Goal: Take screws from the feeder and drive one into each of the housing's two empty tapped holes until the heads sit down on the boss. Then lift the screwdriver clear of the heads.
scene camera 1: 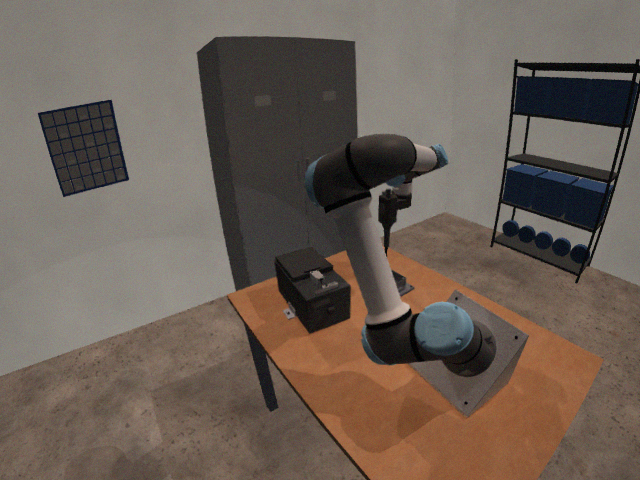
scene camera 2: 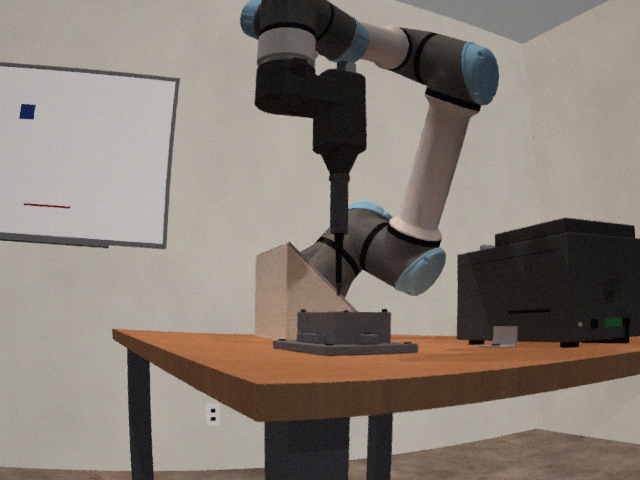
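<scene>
The grey housing [scene camera 1: 400,282] [scene camera 2: 356,328] sits on its flanged base on the table. Dark screw heads show at its top rim in the scene camera 2 view; its tapped holes cannot be made out. The arm hides part of it in the scene camera 1 view. The black screw feeder [scene camera 1: 324,311] [scene camera 2: 516,284] stands apart from it on the same table. My screwdriver [scene camera 1: 386,254] [scene camera 2: 338,293] points straight down, its tip a little above the housing and apart from it. The tip is too small to tell whether a screw is on it.
The wooden table [scene camera 1: 356,408] [scene camera 2: 217,361] carries the grey wedge-shaped arm mount [scene camera 1: 504,322] [scene camera 2: 273,294]. A small light bracket [scene camera 1: 288,313] [scene camera 2: 505,335] stands by the feeder. A tall dark cabinet [scene camera 1: 268,144] and a shelf rack [scene camera 1: 508,155] stand beyond the table.
</scene>
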